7 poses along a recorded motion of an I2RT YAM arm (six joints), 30 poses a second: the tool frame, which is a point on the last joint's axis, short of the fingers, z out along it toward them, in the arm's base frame.
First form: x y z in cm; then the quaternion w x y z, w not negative.
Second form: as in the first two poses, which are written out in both.
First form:
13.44 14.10 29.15 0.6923 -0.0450 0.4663 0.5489
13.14 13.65 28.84 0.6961 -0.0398 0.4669 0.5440
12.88 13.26 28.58 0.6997 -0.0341 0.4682 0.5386
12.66 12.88 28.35 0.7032 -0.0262 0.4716 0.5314
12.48 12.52 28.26 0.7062 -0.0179 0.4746 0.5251
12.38 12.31 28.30 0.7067 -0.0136 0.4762 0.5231
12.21 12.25 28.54 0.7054 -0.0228 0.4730 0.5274
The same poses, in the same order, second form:
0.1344 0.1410 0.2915 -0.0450 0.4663 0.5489 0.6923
0.1314 0.1365 0.2884 -0.0398 0.4669 0.5440 0.6961
0.1288 0.1326 0.2858 -0.0341 0.4682 0.5386 0.6997
0.1266 0.1288 0.2835 -0.0262 0.4716 0.5314 0.7032
0.1248 0.1252 0.2826 -0.0179 0.4746 0.5251 0.7062
0.1238 0.1231 0.2830 -0.0136 0.4762 0.5231 0.7067
0.1221 0.1225 0.2854 -0.0228 0.4730 0.5274 0.7054

